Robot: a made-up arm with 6 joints.
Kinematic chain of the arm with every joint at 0, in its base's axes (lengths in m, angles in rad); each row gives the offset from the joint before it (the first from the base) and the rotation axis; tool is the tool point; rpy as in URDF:
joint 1: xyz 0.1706 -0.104 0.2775 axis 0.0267 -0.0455 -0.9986
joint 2: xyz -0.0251 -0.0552 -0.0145 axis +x
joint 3: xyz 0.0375 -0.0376 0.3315 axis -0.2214 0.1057 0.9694
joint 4: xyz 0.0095 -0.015 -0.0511 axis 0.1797 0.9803 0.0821
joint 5: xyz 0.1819 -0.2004 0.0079 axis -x
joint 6: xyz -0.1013 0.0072 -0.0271 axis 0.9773 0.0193 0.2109
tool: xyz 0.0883 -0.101 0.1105 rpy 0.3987 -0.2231 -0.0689
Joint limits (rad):
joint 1: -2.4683..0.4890
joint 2: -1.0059..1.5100
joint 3: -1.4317..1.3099
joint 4: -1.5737..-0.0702
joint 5: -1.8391..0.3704
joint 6: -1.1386..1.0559
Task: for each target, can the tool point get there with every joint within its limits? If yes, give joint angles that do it. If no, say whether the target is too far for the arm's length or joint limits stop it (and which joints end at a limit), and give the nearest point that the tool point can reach.
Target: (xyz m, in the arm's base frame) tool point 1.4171 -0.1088 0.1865
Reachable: no: too far | nearest point 0.8682 -0.1069 0.2212 | short by 0.550 m
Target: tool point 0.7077 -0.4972 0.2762
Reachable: yes | joints -0.7022 1.0112 0.3903 -1.4495 -0.6921 0.6038
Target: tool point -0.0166 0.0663 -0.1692
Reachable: no: joint limits stop it (at a limit: joint 1, joint 2, joint 4, joint 6) | nearest point 0.1811 0.1856 -0.0734 | short by 0.250 m
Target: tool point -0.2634 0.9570 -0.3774
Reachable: no: too far | nearest point 0.1539 0.4340 0.0155 | short by 0.776 m
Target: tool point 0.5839 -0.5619 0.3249
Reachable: yes | joints -0.8513 1.0189 0.0695 -1.2436 0.1378 -0.4328
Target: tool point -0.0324 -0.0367 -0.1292
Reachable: no: joint limits stop it (at a limit: joint 1, joint 2, joint 4, joint 6) | nearest point -0.0631 -0.1819 -0.0314 | short by 0.178 m
